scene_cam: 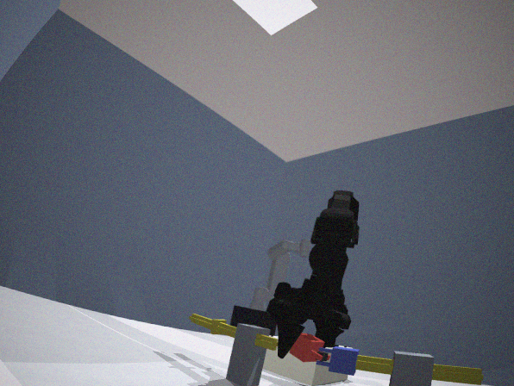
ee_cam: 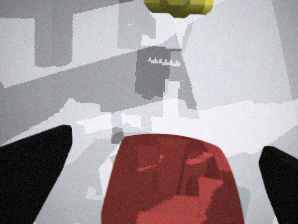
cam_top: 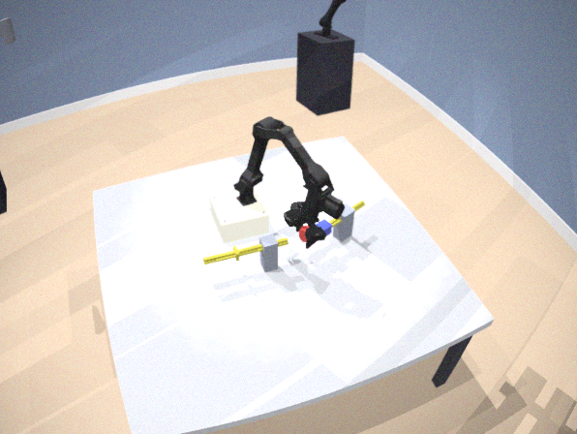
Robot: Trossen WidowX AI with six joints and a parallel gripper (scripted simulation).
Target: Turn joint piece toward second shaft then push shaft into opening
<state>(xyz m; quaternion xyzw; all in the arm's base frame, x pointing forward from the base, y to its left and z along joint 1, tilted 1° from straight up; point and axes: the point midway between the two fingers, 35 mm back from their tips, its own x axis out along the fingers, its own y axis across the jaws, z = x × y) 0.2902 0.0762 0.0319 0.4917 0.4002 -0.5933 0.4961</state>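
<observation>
Right now my gripper tip is 2 cm to the right of the red square joint piece and 2 cm below it.
</observation>
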